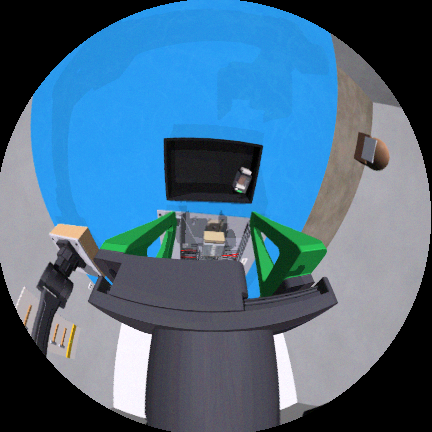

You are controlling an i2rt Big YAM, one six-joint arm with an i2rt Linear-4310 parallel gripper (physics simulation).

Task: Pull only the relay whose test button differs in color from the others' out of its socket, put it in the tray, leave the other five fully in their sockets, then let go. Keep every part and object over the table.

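Places are measured from the arm's base along level axes (x ahead, y left, z up), in centimetres.
Pixels of known places: gripper, fingertip midpoint: (212, 216); arm's base, origin of the base link: (71, 252).
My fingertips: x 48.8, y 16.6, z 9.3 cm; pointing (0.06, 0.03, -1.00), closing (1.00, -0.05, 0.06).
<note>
For each thing: its top centre in the pictures, then the offset to it from my fingertips. "*": a spot on its surface instead. Level surfaces: height alone.
- relay, middle of its top: (243, 181) dy -1.5, dx +6.3, dz -12.6 cm
- black tray, surface spot: (166, 170) * dy +1.8, dx -7.0, dz -12.2 cm
- blue table top, its level: dz -15.6 cm
A relay (242, 180) with a clear housing and a small green part at its lower end lies in the black tray (166, 170), near the tray's right wall. My gripper (212, 216) is open, with its two green fingers well apart and nothing between them. It is on the near side of the tray, above the grey relay panel (166, 214). The panel shows between and beyond the fingers, with wiring and a beige block on it. The other relays and their test buttons are mostly hidden by the gripper body or too small to tell apart.
The blue table top (125, 100) surrounds the tray. At the left a wooden block (70, 232) stands beside a black jointed arm (55, 282). A brown rounded object (381, 153) is at the far right, past the table's edge. Small tools on a pale board (72, 341) are at lower left.
</note>
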